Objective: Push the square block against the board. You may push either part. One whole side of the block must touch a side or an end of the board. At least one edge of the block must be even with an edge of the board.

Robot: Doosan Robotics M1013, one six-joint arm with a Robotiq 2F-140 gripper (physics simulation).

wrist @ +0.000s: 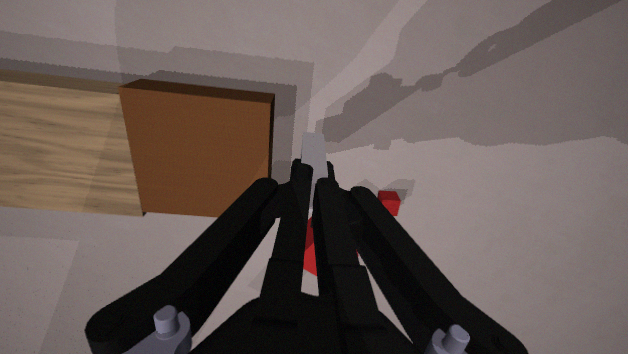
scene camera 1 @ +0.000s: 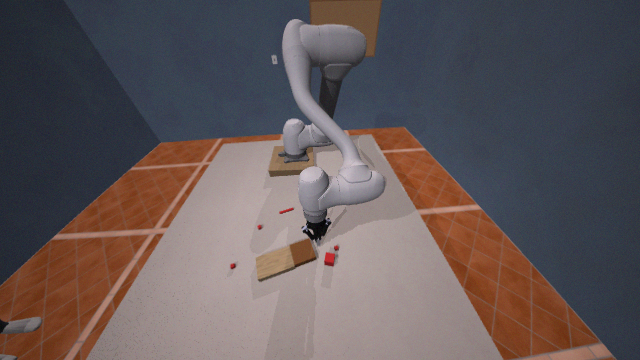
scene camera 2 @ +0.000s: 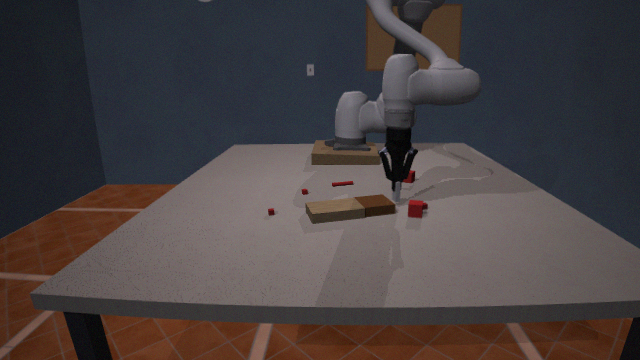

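Pixels of known places: gripper, fingertip midpoint: (wrist: 311, 149) (scene camera 1: 318, 243) (scene camera 2: 395, 200); arm's base, link origin: (scene camera 1: 295, 155) (scene camera 2: 349, 146).
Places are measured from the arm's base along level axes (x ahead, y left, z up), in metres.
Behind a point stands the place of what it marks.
The light wooden board (scene camera 1: 275, 262) {x 0.788, y -0.136, z -0.020 m} (scene camera 2: 334, 209) {x 0.817, y -0.142, z -0.020 m} (wrist: 60, 150) {x 0.774, y -0.110, z -0.020 m} lies flat on the table. The brown square block (scene camera 1: 303, 252) {x 0.763, y -0.010, z -0.020 m} (scene camera 2: 376, 204) {x 0.788, y -0.013, z -0.020 m} (wrist: 200, 150) {x 0.744, y -0.016, z -0.020 m} lies flat at its right end, with one side against that end. In the wrist view the block's far edge sits slightly beyond the board's far edge, and its near edge is set slightly in, a small step. My gripper (scene camera 1: 318, 240) {x 0.725, y 0.062, z -0.033 m} (scene camera 2: 396, 192) {x 0.725, y 0.062, z -0.033 m} (wrist: 311, 149) {x 0.725, y 0.062, z -0.033 m} is shut and empty, pointing down. Its tips are low, just right of the block's free side, with a narrow gap showing in the wrist view.
A red cube (scene camera 1: 330, 259) {x 0.819, y 0.104, z -0.010 m} (scene camera 2: 415, 209) {x 0.829, y 0.095, z -0.024 m} (wrist: 311, 257) {x 0.811, y 0.089, z -0.010 m} and a smaller one (scene camera 1: 336, 247) {x 0.759, y 0.145, z -0.034 m} (wrist: 388, 202) {x 0.753, y 0.141, z -0.034 m} lie right of the block. Another red cube (scene camera 2: 409, 176) {x 0.488, y 0.172, z -0.023 m} lies behind my gripper. Small red cubes (scene camera 1: 232, 266) {x 0.768, y -0.330, z -0.035 m} (scene camera 1: 259, 227) {x 0.582, y -0.228, z -0.036 m} and a red stick (scene camera 1: 286, 210) {x 0.494, y -0.085, z -0.037 m} (scene camera 2: 342, 183) {x 0.497, y -0.087, z -0.041 m} lie farther left and back.
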